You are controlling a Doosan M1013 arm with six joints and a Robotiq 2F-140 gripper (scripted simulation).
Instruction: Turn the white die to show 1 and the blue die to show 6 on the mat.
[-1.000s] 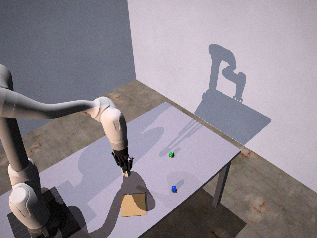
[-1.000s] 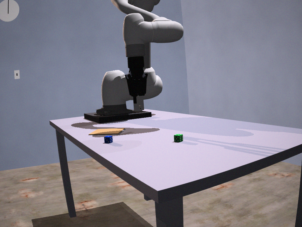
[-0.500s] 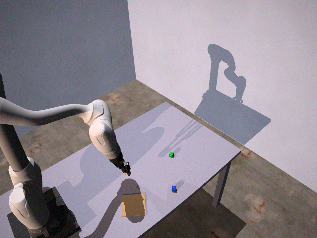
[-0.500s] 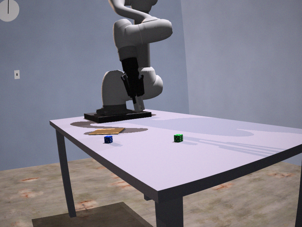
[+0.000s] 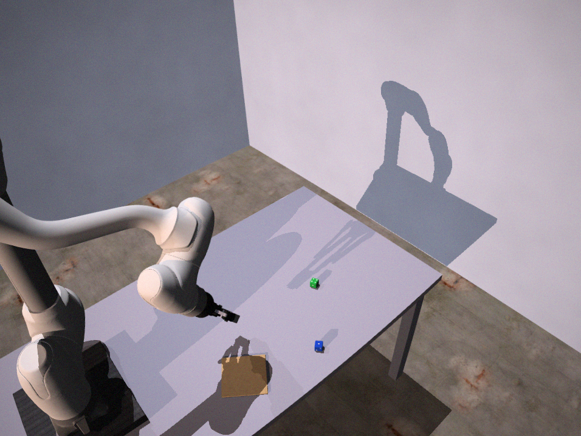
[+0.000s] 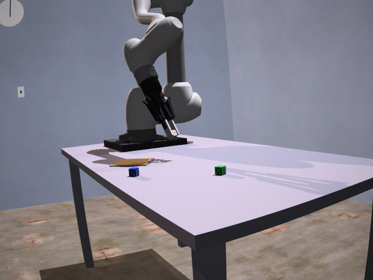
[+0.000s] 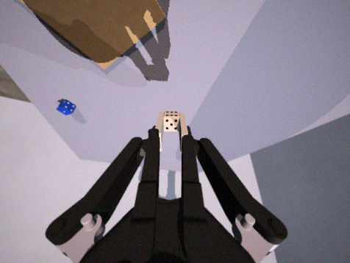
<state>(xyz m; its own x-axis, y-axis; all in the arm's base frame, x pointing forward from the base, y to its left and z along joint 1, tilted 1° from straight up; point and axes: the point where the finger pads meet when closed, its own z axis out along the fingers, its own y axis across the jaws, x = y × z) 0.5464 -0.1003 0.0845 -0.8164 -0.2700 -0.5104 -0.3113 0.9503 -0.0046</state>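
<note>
Right now the white die is 1 cm ahead of my hand and 2 cm below it. The rest, counted from my hand: green die (35 cm ahead, 2 cm to the right, 11 cm below); tan mat (7 cm behind, 14 cm to the right, 12 cm below); blue die (17 cm ahead, 22 cm to the right, 11 cm below).
</note>
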